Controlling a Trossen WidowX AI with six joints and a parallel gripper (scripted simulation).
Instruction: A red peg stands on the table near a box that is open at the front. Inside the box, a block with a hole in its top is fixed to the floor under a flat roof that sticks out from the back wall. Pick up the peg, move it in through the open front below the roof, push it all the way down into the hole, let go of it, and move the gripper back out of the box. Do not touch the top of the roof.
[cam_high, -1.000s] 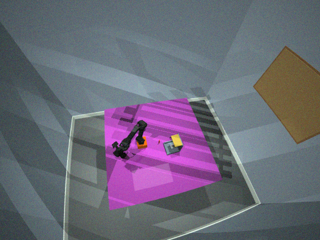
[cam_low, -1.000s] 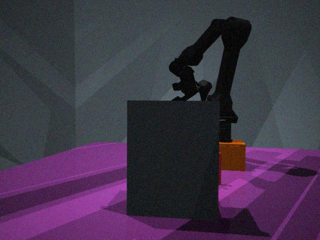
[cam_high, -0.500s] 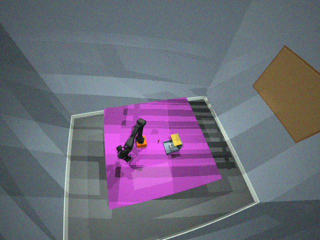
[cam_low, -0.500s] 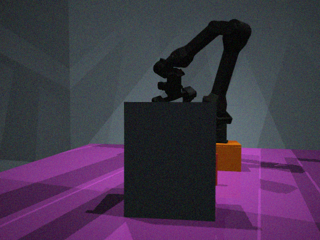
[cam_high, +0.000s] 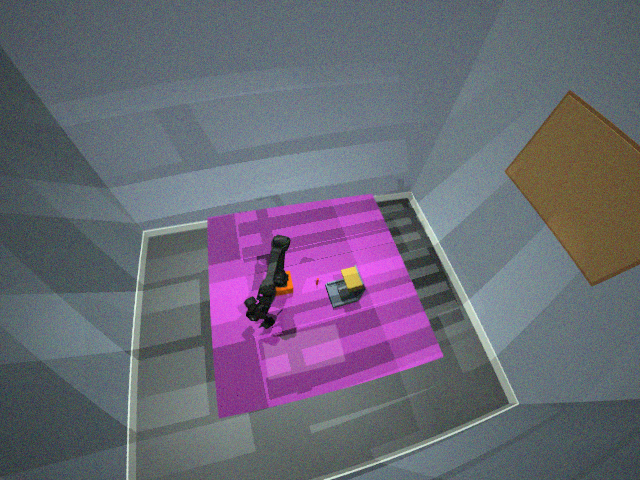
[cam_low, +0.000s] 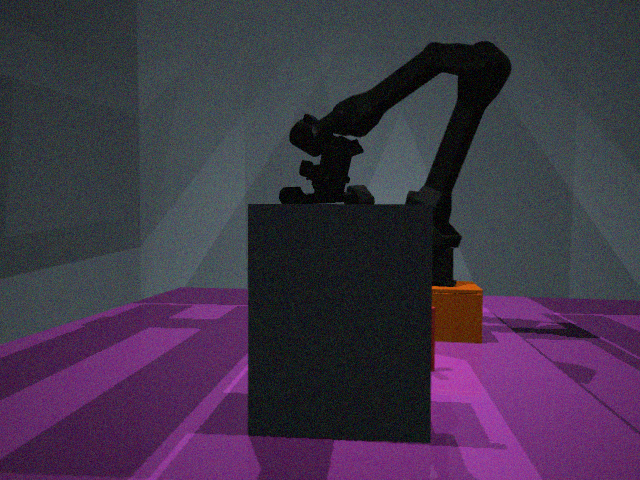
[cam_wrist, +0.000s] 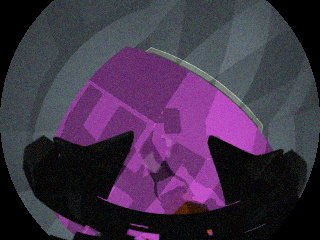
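Now: the red peg 37 cm ahead of my gripper tip, 26 cm to the left of it and 12 cm below it. Also, from my gripper tip: dark back wall 60 cm ahead, 20 cm to the left, 5 cm below; yellow roof 55 cm ahead, 19 cm to the left, 4 cm above.
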